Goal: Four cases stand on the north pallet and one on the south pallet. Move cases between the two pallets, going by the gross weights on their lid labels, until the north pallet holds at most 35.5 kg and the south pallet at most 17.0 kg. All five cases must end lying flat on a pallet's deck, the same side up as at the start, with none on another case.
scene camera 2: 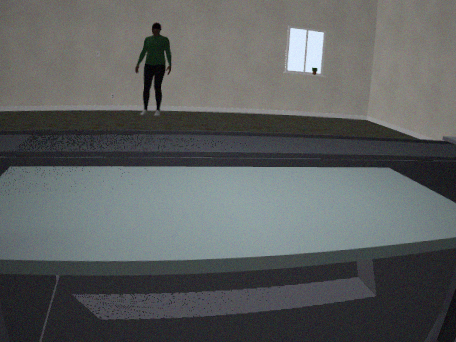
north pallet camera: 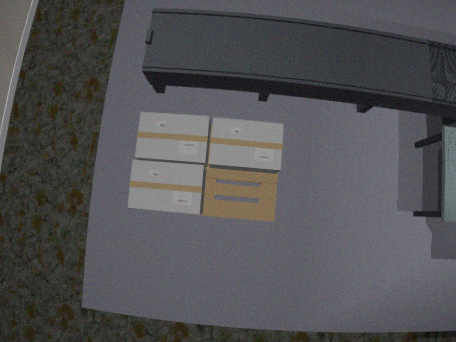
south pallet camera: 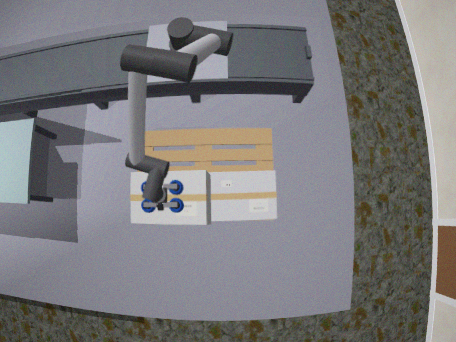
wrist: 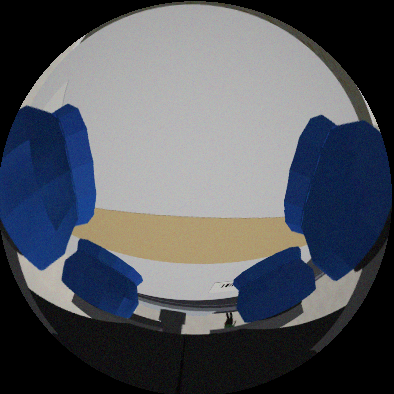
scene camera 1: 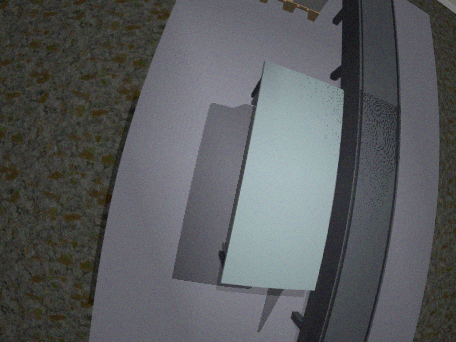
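Where they show: end effector, tool point: [wrist: 188,231]; arm's base, origin of the base link: [wrist: 172,311].
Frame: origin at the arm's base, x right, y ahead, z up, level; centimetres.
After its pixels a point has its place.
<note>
My gripper [south pallet camera: 162,196] @(y 121.9, x 12.2, z 4.7 cm) [wrist: 190,220] @(y 121.9, x 12.2, z 4.7 cm) has its four blue cups on the lid of a white case [south pallet camera: 192,180] @(y 110.4, x -9.4, z 7.9 cm) [wrist: 195,125] with a tan tape band. It holds this case level, low over the left front part of the south pallet [south pallet camera: 250,136] @(y 67.6, x -54.0, z -42.5 cm). The case's right side covers the left edge of the standing case [south pallet camera: 242,207] @(y 129.1, x -44.8, z -17.5 cm) in the south pallet view; the gap beneath is hidden. Three white cases [north pallet camera: 172,125] @(y 70.5, x 554.5, z -17.7 cm) [north pallet camera: 245,131] @(y 70.3, x 495.8, z -18.3 cm) [north pallet camera: 165,172] @(y 109.1, x 554.9, z -14.3 cm) lie flat on the north pallet [north pallet camera: 240,211] @(y 133.7, x 493.4, z -42.7 cm), whose near right quarter shows bare slats. Label figures are too small to read.
The floor rail [scene camera 1: 375,150] [north pallet camera: 275,50] [south pallet camera: 270,52] runs behind both pallets, with my arm's carriage [south pallet camera: 220,70] @(y 22.5, x -29.2, z -0.1 cm) near its south end. A pale table [scene camera 1: 285,185] @(y 96.0, x 228.4, z -4.0 cm) [scene camera 2: 225,215] @(y 103.4, x 245.4, z -4.0 cm) [south pallet camera: 15,160] @(y 89.8, x 166.8, z -4.1 cm) stands between the pallets. A person in green [scene camera 2: 156,50] stands beyond the rail.
</note>
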